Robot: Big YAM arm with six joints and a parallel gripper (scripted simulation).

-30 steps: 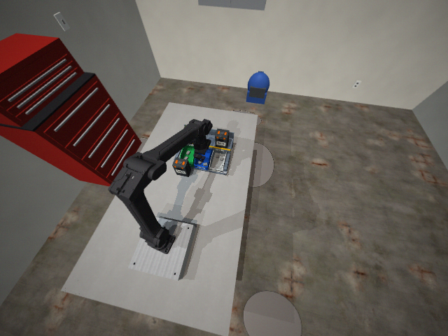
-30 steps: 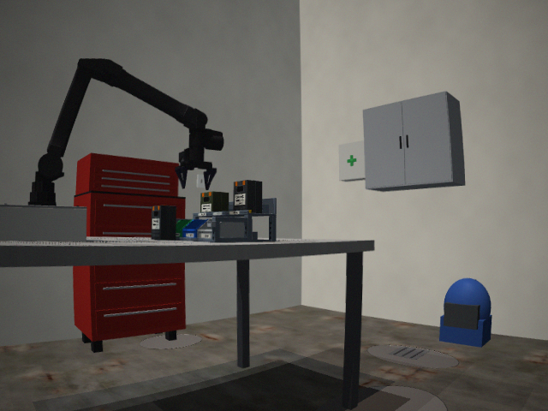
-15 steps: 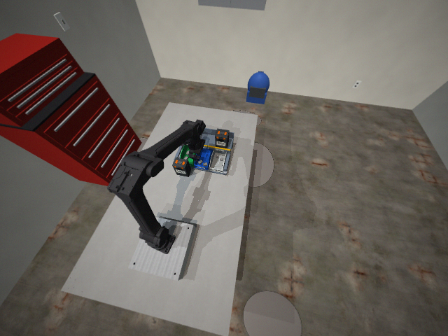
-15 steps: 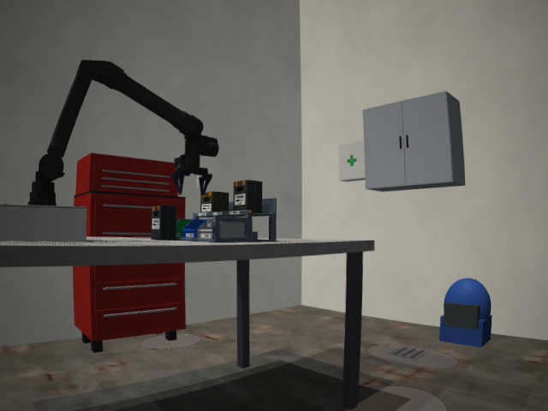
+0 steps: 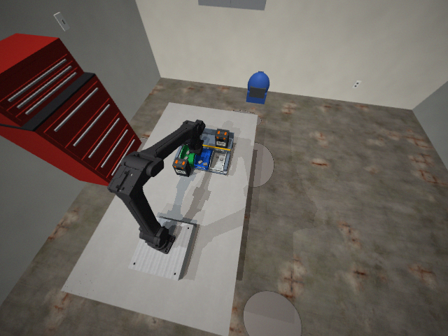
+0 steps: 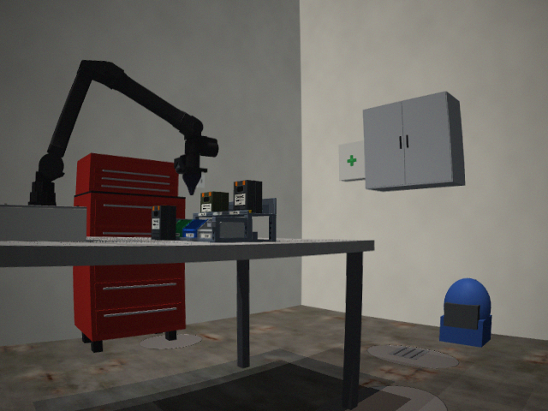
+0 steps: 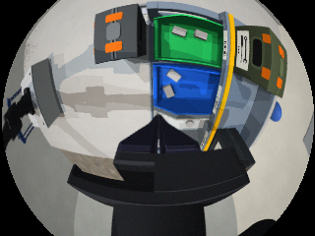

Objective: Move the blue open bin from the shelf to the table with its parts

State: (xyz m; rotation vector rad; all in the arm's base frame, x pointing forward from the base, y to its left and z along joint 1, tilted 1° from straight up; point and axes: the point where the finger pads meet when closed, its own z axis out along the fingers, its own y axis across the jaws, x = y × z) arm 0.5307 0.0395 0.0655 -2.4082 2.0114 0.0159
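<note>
My hand is 130 mm above the blue open bin, 80 mm short of it and 10 mm to the right of it. From my hand the other things lie so: green bin: 130 mm below, 120 mm to the left, 60 mm ahead; yellow bar: 130 mm ahead, 70 mm below, 20 mm to the left; grey bin: 130 mm below, 100 mm to the right, 90 mm ahead.
</note>
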